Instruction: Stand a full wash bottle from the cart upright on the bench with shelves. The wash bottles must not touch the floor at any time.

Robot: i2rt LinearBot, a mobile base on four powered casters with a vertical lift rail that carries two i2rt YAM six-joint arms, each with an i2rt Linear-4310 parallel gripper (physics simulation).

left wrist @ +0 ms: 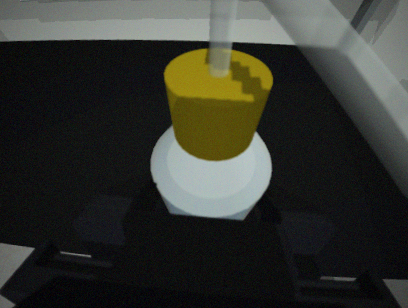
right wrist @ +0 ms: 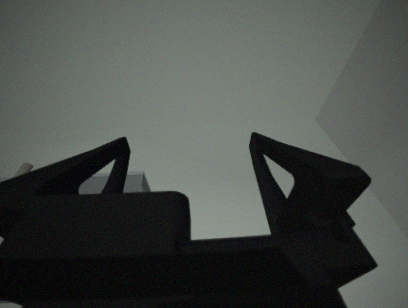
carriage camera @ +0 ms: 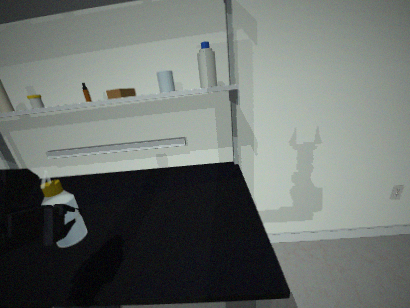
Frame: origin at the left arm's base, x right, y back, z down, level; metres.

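Seen in the pictures: left gripper, fingertip midpoint: [left wrist: 210,166] [carriage camera: 72,212]; right gripper, fingertip midpoint: [right wrist: 190,141].
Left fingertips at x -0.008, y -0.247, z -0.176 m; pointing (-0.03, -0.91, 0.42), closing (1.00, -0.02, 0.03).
Observation:
Offsets run from my left fingertips to a thing's top centre. Level surfaces: height alone.
A wash bottle {dx +0.007, dy +0.029, dz -0.121 m} [carriage camera: 75,232] [left wrist: 212,175] with a pale body, a yellow cap and a clear spout is over the black top {dz +0.209 m} [carriage camera: 200,225] [left wrist: 75,100] of the bench with shelves. It leans a little in the carriage view. Its dark shadow falls apart from it on the bench top, and the exact gap below its base cannot be told. My left gripper [carriage camera: 71,217] [left wrist: 210,166] is shut on the bottle's body; its dark fingers are hard to see against the bench. My right gripper [right wrist: 190,141] is open and empty, in front of a plain grey surface. The cart does not show.
The lower shelf [carriage camera: 190,93] runs above the back of the bench. It bears a blue-capped bottle {dx +0.341, dy -0.510, dz -0.426 m} [carriage camera: 206,67], a pale cylinder {dx +0.145, dy -0.529, dz -0.338 m} [carriage camera: 165,81], a brown box {dx -0.081, dy -0.533, dz -0.288 m} [carriage camera: 121,93], a small amber bottle {dx -0.275, dy -0.553, dz -0.340 m} [carriage camera: 86,93] and a yellow-capped jar {dx -0.484, dy -0.477, dz -0.308 m} [carriage camera: 36,101]. A shelf post [carriage camera: 231,60] stands at the back corner.

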